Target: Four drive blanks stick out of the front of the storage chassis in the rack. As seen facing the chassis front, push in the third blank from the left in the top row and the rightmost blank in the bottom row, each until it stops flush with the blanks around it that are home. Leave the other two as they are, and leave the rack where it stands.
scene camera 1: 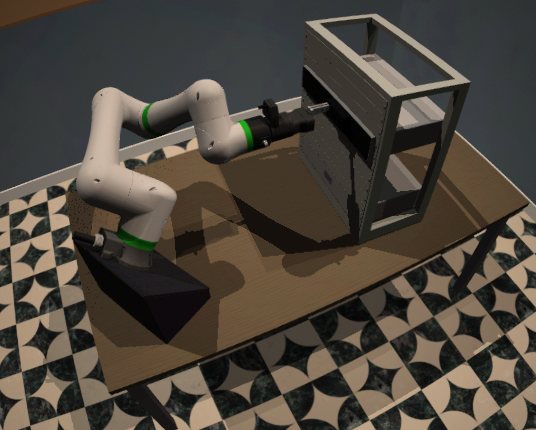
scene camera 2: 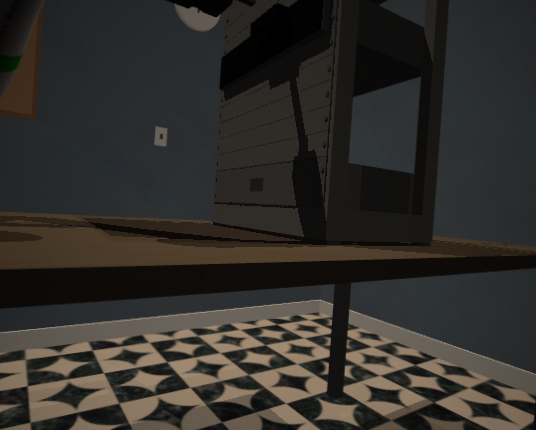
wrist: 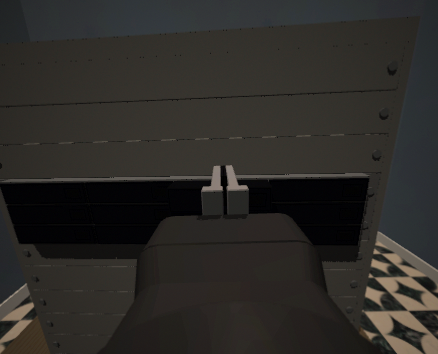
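Seen in the pictures: gripper, fingertip midpoint: (scene camera 1: 327, 106) (wrist: 223, 178); arm's base at its link origin: (scene camera 1: 127, 258).
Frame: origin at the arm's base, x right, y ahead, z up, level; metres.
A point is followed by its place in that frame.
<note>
The storage chassis (scene camera 1: 363, 140) @(z 0.233, x -0.059, y 0.733 m) (scene camera 2: 237, 67) @(z 0.208, x -0.355, y 0.697 m) (wrist: 295, 193) @(z 0.249, x -0.105, y 0.727 m) is a black band across the rack's front. In the wrist view, the third blank from the left in the top row (wrist: 185, 196) @(z 0.257, x -0.222, y 0.686 m) looks larger than its neighbours and sticks out; the gripper partly covers it. The rightmost bottom-row blank (wrist: 332, 235) @(z 0.195, x -0.059, y 0.733 m) is very dark; how far it stands out is unclear. My gripper (scene camera 1: 328, 105) @(z 0.283, x -0.178, y 0.664 m) (wrist: 223, 178) @(z 0.283, x -0.178, y 0.664 m) is shut and empty, its fingers pointing at the chassis front in line with the third column. Contact is not clear. The gripper body hides much of the lower middle rows.
The grey rack (scene camera 1: 430, 89) @(z 0.421, x -0.015, y 0.890 m) (scene camera 2: 340, 125) @(z 0.011, x 0.001, y 0.773 m) stands upright on the wooden table (scene camera 1: 280, 310) @(z -0.196, x 0.175, y 0.422 m) (scene camera 2: 125, 255) @(z -0.196, x 0.162, y 0.428 m). Grey panels with screws lie above and below the chassis. The arm's dark base (scene camera 1: 150, 290) @(z 0.059, x 0.167, y 0.066 m) is at the table's other end. A blue wall is behind.
</note>
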